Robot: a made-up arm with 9 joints. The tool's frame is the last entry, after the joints.
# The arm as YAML. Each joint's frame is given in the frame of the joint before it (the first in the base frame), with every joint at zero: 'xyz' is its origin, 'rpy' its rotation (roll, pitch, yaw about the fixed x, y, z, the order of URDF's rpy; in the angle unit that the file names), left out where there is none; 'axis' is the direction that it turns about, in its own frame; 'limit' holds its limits. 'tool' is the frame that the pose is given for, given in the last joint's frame.
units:
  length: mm
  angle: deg
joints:
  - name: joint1
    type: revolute
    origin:
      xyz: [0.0, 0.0, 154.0]
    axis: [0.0, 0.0, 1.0]
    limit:
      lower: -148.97
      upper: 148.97
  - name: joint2
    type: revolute
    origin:
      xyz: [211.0, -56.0, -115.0]
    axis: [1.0, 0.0, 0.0]
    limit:
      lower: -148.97
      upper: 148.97
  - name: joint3
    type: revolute
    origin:
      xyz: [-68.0, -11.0, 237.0]
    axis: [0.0, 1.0, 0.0]
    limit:
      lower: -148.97
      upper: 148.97
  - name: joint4
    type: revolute
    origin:
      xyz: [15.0, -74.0, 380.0]
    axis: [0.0, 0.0, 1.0]
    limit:
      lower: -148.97
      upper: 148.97
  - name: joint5
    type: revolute
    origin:
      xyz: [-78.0, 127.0, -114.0]
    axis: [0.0, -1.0, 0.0]
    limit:
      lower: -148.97
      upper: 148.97
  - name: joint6
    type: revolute
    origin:
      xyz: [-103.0, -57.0, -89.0]
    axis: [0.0, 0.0, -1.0]
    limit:
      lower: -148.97
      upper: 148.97
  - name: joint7
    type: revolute
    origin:
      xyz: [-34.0, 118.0, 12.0]
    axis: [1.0, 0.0, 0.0]
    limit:
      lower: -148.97
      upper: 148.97
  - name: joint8
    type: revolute
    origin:
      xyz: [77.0, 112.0, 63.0]
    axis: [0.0, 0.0, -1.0]
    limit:
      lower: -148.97
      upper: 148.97
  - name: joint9
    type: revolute
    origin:
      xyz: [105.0, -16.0, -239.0]
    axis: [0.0, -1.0, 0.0]
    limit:
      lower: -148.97
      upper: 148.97
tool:
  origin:
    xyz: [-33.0, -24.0, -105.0]
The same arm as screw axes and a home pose.
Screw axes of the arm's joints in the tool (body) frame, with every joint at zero. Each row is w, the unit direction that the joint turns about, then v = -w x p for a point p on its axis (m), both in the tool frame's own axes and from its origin. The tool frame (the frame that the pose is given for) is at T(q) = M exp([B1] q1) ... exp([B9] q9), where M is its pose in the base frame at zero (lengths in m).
B1: w 0 0 1 v -0.119 0.092 0
B2: w 1 0 0 v 0 -0.145 0.175
B3: w 0 1 0 v -0.092 0 0.051
B4: w 0 0 1 v -0.26 -0.066 0
B5: w 0 -1 0 v 0.358 0 0.012
B6: w 0 0 -1 v 0.19 -0.115 0
B7: w 1 0 0 v 0 0.281 0.072
B8: w 0 0 -1 v -0.04 -0.072 0
B9: w 0 -1 0 v 0.105 0 -0.033
M: xyz 0.092 0.119 0.184 (m) rpy 0 0 0 (deg, as in URDF)
Joint limits (deg, base to tool): -148.97..148.97 -148.97..148.97 -148.97..148.97 -148.97..148.97 -148.97..148.97 -148.97..148.97 -148.97..148.97 -148.97..148.97 -148.97..148.97

